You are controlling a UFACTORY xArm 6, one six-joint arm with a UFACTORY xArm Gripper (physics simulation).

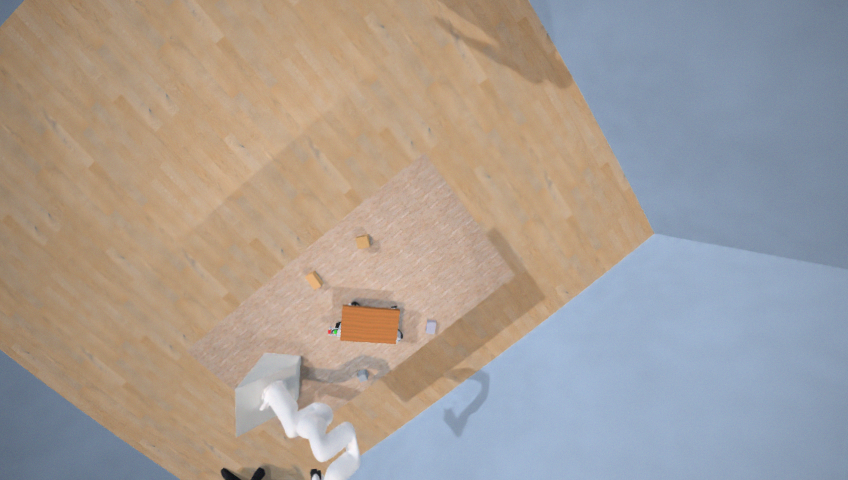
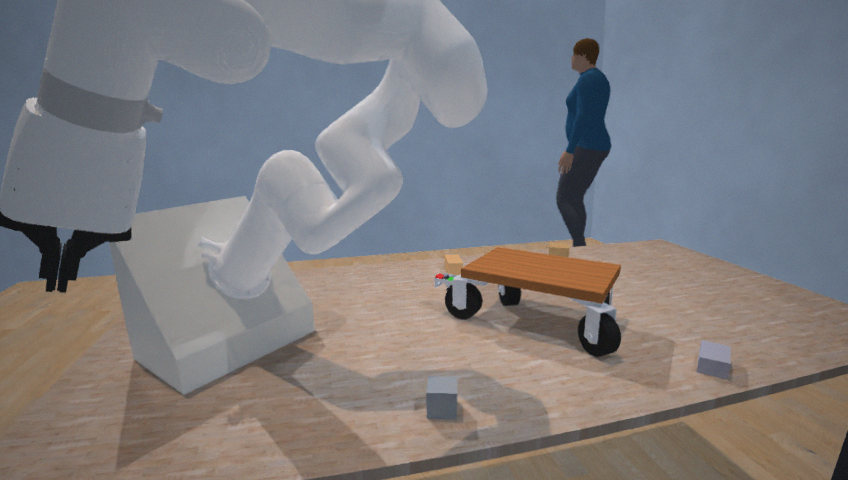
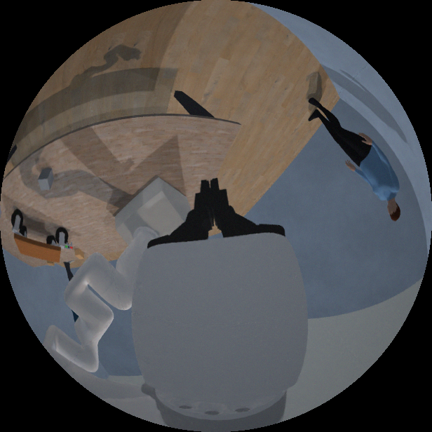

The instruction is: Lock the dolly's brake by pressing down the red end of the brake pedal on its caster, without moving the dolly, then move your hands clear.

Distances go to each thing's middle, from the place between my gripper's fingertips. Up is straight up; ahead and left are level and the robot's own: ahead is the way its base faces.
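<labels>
There is the dolly [image 2: 586,282], and my hand is well short of it, well to the right of it and a good way above it.
</labels>
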